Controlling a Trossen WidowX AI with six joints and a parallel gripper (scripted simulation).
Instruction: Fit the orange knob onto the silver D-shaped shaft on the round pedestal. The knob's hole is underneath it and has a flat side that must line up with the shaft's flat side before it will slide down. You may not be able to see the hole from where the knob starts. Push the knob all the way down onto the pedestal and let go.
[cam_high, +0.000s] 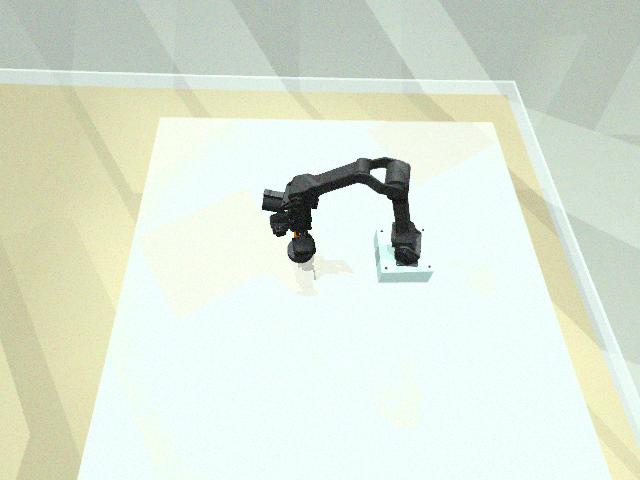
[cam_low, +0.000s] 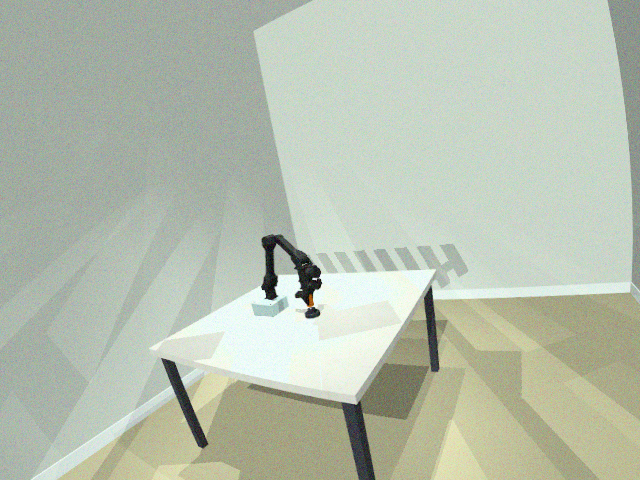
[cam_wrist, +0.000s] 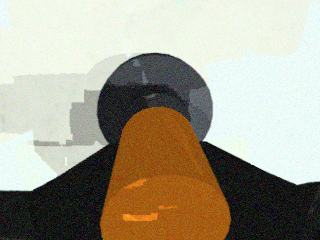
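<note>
My gripper tip is now 40 mm above the round pedestal. Round my gripper tip: orange knob 30 mm above.
</note>
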